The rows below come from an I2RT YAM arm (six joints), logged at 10 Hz.
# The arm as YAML. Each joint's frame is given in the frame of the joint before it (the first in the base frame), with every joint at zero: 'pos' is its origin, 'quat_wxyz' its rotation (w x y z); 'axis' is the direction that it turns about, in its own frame. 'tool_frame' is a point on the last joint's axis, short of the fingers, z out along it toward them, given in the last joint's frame.
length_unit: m
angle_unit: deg
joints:
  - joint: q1
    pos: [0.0, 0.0, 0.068]
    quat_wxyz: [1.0, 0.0, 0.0, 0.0]
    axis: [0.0, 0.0, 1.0]
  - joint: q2
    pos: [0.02, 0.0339, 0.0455]
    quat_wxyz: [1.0, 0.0, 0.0, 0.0]
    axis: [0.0, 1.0, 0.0]
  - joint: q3
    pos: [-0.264, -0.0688, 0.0]
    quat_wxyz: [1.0, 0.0, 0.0, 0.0]
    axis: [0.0, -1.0, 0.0]
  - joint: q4
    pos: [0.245, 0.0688, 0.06]
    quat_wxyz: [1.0, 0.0, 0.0, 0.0]
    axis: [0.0, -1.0, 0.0]
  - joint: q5
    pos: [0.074, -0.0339, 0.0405]
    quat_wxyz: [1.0, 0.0, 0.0, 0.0]
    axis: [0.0, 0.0, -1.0]
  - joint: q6
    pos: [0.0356, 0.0, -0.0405]
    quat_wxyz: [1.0, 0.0, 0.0, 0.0]
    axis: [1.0, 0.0, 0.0]
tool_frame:
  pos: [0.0, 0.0, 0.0]
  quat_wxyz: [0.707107, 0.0, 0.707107, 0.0]
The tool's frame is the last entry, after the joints.
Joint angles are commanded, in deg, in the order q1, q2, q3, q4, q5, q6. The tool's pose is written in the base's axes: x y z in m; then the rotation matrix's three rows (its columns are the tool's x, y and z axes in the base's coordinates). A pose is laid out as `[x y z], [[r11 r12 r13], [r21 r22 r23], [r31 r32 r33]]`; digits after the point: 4 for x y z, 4 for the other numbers.
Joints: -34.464 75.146 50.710 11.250 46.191 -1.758
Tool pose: [0.2297 -0.1888 0.2995], [[-0.2178 0.9648 0.1473], [0.1237 0.1770 -0.9764], [-0.9681 -0.1944 -0.1579]]
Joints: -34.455 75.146 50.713 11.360 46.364 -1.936
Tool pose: [0.2297 -0.1888 0.2997], [[-0.2192 0.9649 0.1448], [0.1221 0.1744 -0.9771], [-0.9680 -0.1965 -0.1561]]
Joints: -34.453 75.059 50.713 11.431 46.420 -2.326
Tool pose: [0.2294 -0.1887 0.3002], [[-0.2236 0.9639 0.1442], [0.1195 0.1740 -0.9775], [-0.9673 -0.2013 -0.1541]]
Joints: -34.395 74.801 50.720 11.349 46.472 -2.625
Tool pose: [0.2289 -0.1880 0.3014], [[-0.2262 0.9633 0.1448], [0.1166 0.1743 -0.9778], [-0.9671 -0.2043 -0.1518]]
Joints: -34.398 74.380 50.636 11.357 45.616 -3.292
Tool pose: [0.2282 -0.1870 0.3028], [[-0.2325 0.9594 0.1600], [0.1105 0.1895 -0.9757], [-0.9663 -0.2091 -0.1500]]
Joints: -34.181 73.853 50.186 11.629 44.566 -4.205
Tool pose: [0.2277 -0.1848 0.3030], [[-0.2431 0.9528 0.1822], [0.1019 0.2119 -0.9720], [-0.9646 -0.2177 -0.1486]]
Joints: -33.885 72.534 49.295 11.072 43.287 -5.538
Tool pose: [0.2248 -0.1804 0.3027], [[-0.2670 0.9409 0.2085], [0.0947 0.2409 -0.9659], [-0.9590 -0.2382 -0.1534]]
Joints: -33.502 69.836 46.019 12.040 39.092 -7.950
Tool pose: [0.2185 -0.1715 0.2965], [[-0.2990 0.9105 0.2855], [0.0692 0.3191 -0.9452], [-0.9517 -0.2629 -0.1584]]
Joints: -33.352 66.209 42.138 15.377 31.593 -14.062
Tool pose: [0.2109 -0.1612 0.2942], [[-0.3414 0.8432 0.4153], [-0.0231 0.4342 -0.9005], [-0.9396 -0.3170 -0.1288]]
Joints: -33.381 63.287 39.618 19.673 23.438 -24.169
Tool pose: [0.2061 -0.1528 0.2985], [[-0.3954 0.7390 0.5454], [-0.1893 0.5155 -0.8357], [-0.8988 -0.4337 -0.0639]]
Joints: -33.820 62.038 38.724 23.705 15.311 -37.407
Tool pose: [0.2052 -0.1488 0.3056], [[-0.4549 0.6041 0.6543], [-0.4005 0.5175 -0.7562], [-0.7954 -0.6060 0.0066]]
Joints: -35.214 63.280 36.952 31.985 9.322 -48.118
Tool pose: [0.2059 -0.1524 0.3052], [[-0.4679 0.5278 0.7089], [-0.5690 0.4339 -0.6986], [-0.6762 -0.7302 0.0973]]
